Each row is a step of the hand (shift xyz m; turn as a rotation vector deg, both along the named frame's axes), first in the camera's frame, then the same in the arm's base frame.
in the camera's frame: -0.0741 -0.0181 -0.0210 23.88 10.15 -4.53
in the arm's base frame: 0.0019 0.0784 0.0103 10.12 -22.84 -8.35
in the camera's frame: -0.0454 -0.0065 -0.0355 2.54 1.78 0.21
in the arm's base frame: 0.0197 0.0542 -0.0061 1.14 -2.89 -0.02
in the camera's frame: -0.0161 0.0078 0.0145 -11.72 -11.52 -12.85
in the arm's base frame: -0.0035 0.0067 0.0217 0.17 18.45 -9.73
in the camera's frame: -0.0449 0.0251 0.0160 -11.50 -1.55 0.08
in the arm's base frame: 0.0090 0.0260 0.0463 -0.98 10.63 4.56
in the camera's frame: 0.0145 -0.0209 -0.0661 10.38 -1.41 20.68
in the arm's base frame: 0.0280 0.0164 -0.0629 -15.01 -15.72 8.07
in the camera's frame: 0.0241 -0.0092 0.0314 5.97 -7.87 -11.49
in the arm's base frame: -0.0282 -0.0289 0.0042 1.64 1.19 -15.02
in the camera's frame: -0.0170 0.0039 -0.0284 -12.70 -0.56 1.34
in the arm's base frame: 0.0221 0.0234 -0.0087 -1.06 10.94 6.53
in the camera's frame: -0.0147 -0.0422 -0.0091 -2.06 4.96 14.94
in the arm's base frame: -0.0252 0.0298 -0.0236 -6.19 -4.87 13.79
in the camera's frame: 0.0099 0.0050 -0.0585 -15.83 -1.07 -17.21
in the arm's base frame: 0.0424 0.0095 -0.0407 10.96 20.16 -4.64
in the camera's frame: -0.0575 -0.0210 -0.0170 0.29 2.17 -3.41
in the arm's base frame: -0.0032 0.0634 0.0035 3.88 0.19 -1.15
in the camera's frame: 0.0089 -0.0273 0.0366 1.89 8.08 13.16
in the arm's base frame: -0.0449 -0.0114 0.0043 -2.75 -8.76 12.56
